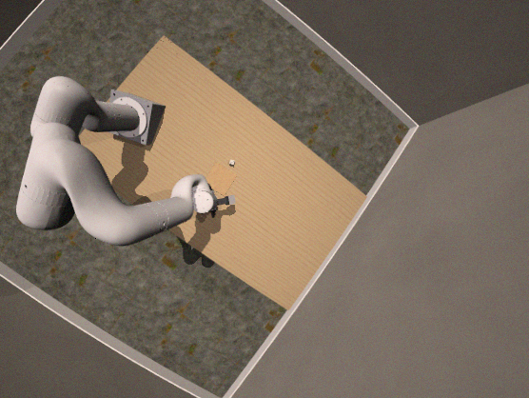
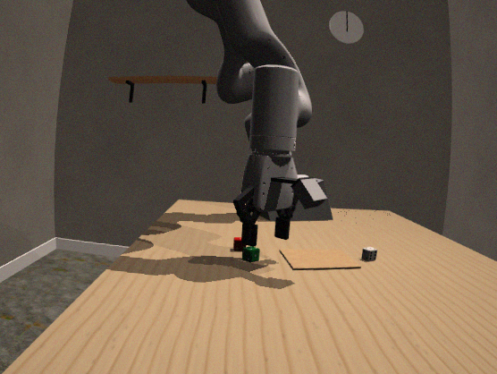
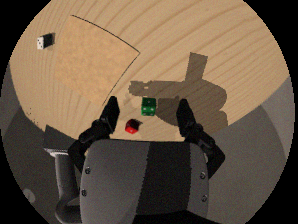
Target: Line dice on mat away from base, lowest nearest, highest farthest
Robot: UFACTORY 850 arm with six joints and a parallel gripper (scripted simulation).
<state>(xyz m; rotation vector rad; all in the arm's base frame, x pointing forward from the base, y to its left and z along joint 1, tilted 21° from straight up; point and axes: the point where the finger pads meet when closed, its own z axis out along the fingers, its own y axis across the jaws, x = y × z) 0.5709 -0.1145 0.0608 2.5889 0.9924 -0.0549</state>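
My hand is 40 mm above the green die, 30 mm past it and 20 mm to the left of it. Round my hand: white die (230 mm to the left, 40 mm below, 30 mm behind); red die (100 mm behind, 40 mm to the right, 40 mm below); tan mat (120 mm to the left, 50 mm below, 40 mm behind).
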